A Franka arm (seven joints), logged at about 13 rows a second.
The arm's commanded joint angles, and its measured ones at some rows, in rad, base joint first. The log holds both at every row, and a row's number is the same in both.
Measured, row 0:
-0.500 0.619 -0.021 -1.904 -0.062 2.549 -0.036
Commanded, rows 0 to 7:
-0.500 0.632 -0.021 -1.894 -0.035 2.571 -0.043
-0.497 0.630 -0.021 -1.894 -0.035 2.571 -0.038
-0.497 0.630 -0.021 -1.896 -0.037 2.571 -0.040
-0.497 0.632 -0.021 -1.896 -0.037 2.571 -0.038
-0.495 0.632 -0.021 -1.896 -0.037 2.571 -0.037
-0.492 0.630 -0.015 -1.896 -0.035 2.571 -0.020
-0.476 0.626 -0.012 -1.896 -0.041 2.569 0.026
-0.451 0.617 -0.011 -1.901 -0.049 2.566 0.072
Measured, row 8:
-0.493 0.619 -0.014 -1.904 -0.062 2.559 -0.004
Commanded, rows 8 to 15:
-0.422 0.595 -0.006 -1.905 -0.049 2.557 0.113
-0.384 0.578 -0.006 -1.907 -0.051 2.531 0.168
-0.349 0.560 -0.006 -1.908 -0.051 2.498 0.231
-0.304 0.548 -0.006 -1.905 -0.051 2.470 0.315
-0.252 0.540 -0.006 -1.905 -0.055 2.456 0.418
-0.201 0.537 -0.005 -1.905 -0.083 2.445 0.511
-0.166 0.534 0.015 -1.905 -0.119 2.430 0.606
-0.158 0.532 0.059 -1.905 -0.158 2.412 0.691
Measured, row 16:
-0.192 0.554 0.021 -1.895 -0.094 2.450 0.528
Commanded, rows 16 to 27:
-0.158 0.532 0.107 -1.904 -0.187 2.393 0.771
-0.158 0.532 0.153 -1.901 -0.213 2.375 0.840
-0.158 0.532 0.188 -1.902 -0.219 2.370 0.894
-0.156 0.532 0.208 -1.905 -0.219 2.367 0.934
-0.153 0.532 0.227 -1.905 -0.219 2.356 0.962
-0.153 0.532 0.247 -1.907 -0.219 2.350 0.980
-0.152 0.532 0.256 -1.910 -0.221 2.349 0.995
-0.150 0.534 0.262 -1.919 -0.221 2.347 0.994
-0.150 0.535 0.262 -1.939 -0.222 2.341 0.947
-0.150 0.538 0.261 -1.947 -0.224 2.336 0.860
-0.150 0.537 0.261 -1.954 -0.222 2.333 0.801
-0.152 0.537 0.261 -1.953 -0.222 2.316 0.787
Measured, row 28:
-0.143 0.549 0.256 -1.940 -0.197 2.341 0.841
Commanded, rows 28 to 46:
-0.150 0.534 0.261 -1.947 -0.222 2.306 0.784
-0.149 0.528 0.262 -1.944 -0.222 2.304 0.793
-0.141 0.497 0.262 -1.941 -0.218 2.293 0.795
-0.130 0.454 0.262 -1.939 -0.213 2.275 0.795
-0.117 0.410 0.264 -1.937 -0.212 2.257 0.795
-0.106 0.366 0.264 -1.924 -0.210 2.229 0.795
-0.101 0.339 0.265 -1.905 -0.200 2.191 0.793
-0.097 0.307 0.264 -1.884 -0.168 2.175 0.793
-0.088 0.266 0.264 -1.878 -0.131 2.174 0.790
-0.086 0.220 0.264 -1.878 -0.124 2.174 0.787
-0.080 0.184 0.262 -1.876 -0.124 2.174 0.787
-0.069 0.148 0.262 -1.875 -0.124 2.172 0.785
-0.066 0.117 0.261 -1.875 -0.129 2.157 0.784
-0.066 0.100 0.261 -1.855 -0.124 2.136 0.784
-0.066 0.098 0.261 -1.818 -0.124 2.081 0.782
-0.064 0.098 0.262 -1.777 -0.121 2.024 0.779
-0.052 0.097 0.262 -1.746 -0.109 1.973 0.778
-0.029 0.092 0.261 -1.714 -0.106 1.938 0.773
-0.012 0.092 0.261 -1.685 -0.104 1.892 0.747
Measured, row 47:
-0.053 0.089 0.272 -1.750 -0.133 1.973 0.783
